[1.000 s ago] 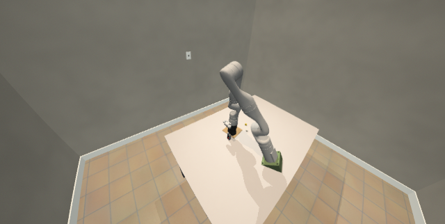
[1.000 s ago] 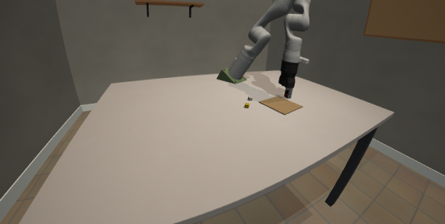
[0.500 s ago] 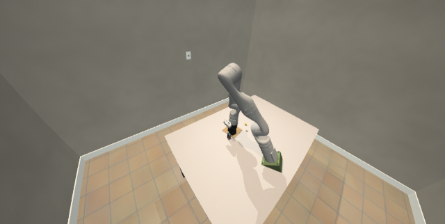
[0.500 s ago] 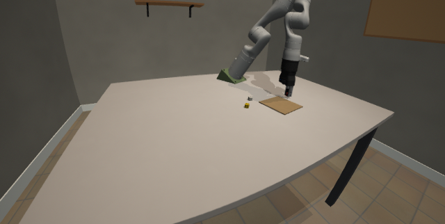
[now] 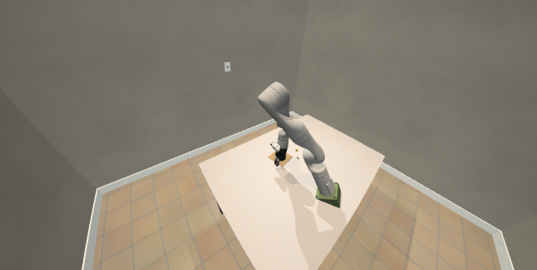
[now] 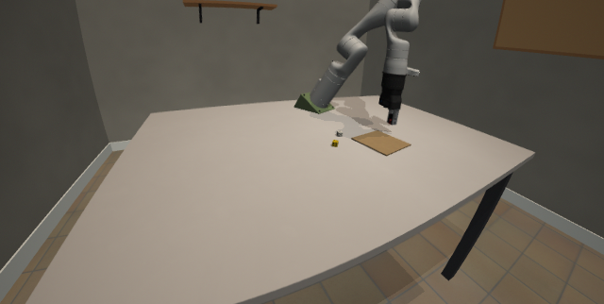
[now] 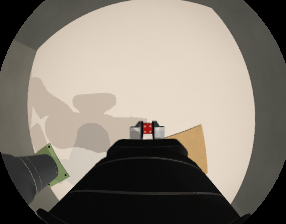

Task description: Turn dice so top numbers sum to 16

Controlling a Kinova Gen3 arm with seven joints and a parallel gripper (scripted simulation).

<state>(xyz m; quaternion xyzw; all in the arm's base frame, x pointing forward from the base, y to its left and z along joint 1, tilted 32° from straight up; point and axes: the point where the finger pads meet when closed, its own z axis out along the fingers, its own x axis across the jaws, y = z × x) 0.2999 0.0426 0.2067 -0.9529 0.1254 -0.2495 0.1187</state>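
My hand is 50 mm short of the tan mat, 100 mm to the left of it and 50 mm above it. Also, from my hand: white die 50 mm behind, 200 mm to the right, 40 mm below; then red die 10 mm below; then yellow die 260 mm to the right, 40 mm below.
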